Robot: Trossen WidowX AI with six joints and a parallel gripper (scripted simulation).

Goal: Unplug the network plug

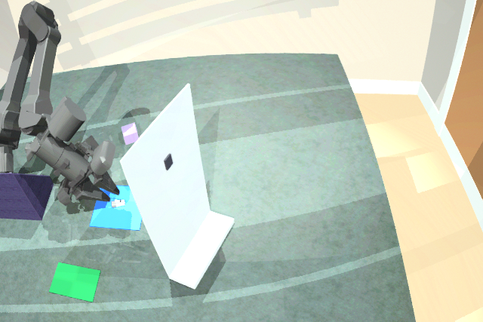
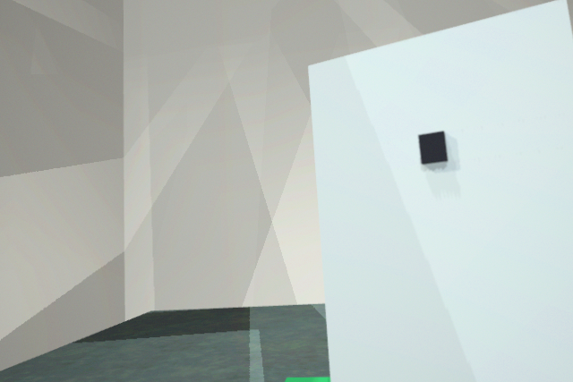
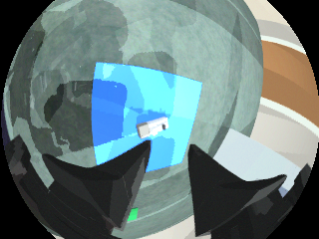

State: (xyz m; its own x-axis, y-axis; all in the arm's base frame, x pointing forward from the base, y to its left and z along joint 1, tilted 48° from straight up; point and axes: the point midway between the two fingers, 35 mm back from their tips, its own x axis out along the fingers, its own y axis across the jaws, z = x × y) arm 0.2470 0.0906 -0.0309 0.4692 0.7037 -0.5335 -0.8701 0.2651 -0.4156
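Right now my gripper tip is 10 mm to the right of the network plug and 30 mm above it. The rest, counted from my gripper tip: white upright panel 180 mm ahead, 80 mm to the right, 100 mm above; then green square 50 mm behind, 200 mm to the right, 30 mm below; then cyan square 30 mm below.
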